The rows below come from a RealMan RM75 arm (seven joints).
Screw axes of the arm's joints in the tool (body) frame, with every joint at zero. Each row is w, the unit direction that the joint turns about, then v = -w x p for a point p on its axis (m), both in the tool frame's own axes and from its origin. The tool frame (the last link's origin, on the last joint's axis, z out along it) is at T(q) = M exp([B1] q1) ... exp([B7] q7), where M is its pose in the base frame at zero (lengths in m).
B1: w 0 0 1 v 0 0 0
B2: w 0 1 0 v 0.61 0 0
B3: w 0 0 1 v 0 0 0
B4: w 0 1 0 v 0.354 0 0
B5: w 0 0 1 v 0 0 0
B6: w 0 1 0 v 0.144 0 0
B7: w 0 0 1 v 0 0 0
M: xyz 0 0 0.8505 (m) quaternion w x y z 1 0 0 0
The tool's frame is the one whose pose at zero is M.
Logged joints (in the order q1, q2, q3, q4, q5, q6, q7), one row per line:
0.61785, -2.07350, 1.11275, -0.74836, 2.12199, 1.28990, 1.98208
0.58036, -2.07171, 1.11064, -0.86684, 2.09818, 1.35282, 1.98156
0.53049, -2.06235, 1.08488, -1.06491, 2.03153, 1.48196, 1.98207
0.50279, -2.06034, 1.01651, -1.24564, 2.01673, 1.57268, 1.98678
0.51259, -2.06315, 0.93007, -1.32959, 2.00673, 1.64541, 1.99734
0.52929, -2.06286, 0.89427, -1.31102, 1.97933, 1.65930, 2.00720
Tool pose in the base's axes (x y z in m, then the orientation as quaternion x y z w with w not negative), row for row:
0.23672, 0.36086, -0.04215, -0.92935, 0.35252, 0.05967, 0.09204
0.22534, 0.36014, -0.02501, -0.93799, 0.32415, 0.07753, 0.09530
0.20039, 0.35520, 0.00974, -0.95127, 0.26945, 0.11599, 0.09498
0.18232, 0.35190, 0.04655, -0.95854, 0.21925, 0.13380, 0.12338
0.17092, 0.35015, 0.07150, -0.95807, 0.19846, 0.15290, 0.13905
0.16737, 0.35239, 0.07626, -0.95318, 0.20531, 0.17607, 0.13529
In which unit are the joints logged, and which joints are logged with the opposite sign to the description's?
The joints are logged in radians. Opposite sign: q2, q3, q5, q6.
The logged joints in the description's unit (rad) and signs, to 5 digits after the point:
0.61785, 2.07350, -1.11275, -0.74836, -2.12199, -1.28990, 1.98208
0.58036, 2.07171, -1.11064, -0.86684, -2.09818, -1.35282, 1.98156
0.53049, 2.06235, -1.08488, -1.06491, -2.03153, -1.48196, 1.98207
0.50279, 2.06034, -1.01651, -1.24564, -2.01673, -1.57268, 1.98678
0.51259, 2.06315, -0.93007, -1.32959, -2.00673, -1.64541, 1.99734
0.52929, 2.06286, -0.89427, -1.31102, -1.97933, -1.65930, 2.00720

